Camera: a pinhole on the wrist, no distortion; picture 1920 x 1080 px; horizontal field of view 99.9 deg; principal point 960.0 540.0 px. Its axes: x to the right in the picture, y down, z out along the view. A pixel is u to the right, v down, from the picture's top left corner.
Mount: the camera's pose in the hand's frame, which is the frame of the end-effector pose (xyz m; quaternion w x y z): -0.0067 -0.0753 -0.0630 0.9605 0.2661 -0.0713 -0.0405
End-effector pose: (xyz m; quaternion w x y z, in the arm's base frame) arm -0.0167 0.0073 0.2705 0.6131 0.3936 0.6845 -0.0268
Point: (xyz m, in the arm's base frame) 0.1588 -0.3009 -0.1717
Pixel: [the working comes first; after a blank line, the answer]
In the camera's frame: 0.3207 0.0556 0.4834

1495 633
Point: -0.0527 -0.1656 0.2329
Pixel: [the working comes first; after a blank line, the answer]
In the camera's frame: -0.0253 -0.0028 0.1615

834 526
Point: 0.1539 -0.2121 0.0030
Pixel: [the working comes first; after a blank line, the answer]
In the camera's frame: 0.1900 0.1197 0.3522

1395 814
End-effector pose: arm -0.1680 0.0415 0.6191 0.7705 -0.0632 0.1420 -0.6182
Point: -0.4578 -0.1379 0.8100
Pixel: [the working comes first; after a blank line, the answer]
In the camera's frame: 0.1494 -0.1536 0.2768

1395 92
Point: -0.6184 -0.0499 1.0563
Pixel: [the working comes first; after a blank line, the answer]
In the camera's frame: 0.0436 -0.2354 0.5531

1024 197
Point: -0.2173 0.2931 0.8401
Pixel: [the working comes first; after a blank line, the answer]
In the camera's frame: -0.2499 0.1348 0.2336

97 1006
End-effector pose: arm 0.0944 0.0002 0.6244 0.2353 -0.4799 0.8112 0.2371
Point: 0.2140 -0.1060 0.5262
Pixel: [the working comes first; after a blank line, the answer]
In the camera's frame: 0.1063 -0.0273 0.1117

1728 343
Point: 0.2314 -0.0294 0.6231
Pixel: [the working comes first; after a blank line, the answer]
In the camera's frame: -0.0164 -0.0175 0.0919

816 387
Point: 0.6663 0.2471 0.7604
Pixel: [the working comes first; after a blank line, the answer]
In the camera's frame: -0.4213 -0.1803 0.3986

107 175
